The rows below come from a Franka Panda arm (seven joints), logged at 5 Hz.
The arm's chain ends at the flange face. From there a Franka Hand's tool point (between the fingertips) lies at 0.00 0.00 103.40 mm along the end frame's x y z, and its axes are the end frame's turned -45 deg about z.
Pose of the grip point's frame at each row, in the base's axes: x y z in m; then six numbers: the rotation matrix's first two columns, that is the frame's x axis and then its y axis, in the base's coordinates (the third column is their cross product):
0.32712 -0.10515 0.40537 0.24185 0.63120 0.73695 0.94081 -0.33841 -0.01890
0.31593 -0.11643 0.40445 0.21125 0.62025 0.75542 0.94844 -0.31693 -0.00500
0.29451 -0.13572 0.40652 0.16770 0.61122 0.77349 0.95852 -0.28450 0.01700
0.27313 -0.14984 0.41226 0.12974 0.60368 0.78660 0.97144 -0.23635 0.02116
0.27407 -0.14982 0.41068 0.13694 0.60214 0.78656 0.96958 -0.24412 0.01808
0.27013 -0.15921 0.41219 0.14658 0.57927 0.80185 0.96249 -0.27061 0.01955
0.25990 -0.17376 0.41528 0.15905 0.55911 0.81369 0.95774 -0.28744 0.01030
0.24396 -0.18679 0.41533 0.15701 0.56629 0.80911 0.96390 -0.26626 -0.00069
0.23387 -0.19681 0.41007 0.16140 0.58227 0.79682 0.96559 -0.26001 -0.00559
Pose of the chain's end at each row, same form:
0.30257 -0.17731 0.47524 0.83627 0.20703 0.50774 0.49424 -0.68562 -0.53447
0.29150 -0.19062 0.47220 0.82002 0.21448 0.53063 0.52127 -0.66269 -0.53770
0.27068 -0.21209 0.47203 0.79636 0.23103 0.55896 0.55919 -0.63337 -0.53492
0.25259 -0.22857 0.47607 0.77865 0.25974 0.57117 0.59517 -0.59399 -0.54125
0.25309 -0.22842 0.47450 0.78243 0.25316 0.56897 0.58877 -0.59840 -0.54340
0.24652 -0.23871 0.47394 0.78423 0.21826 0.58082 0.57694 -0.60096 -0.55317
0.23512 -0.25417 0.47538 0.78969 0.19210 0.58265 0.56476 -0.59860 -0.56808
0.22172 -0.26744 0.47609 0.79260 0.21215 0.57164 0.57056 -0.58870 -0.57262
0.21278 -0.27646 0.47254 0.79690 0.22787 0.55948 0.56865 -0.59558 -0.56739

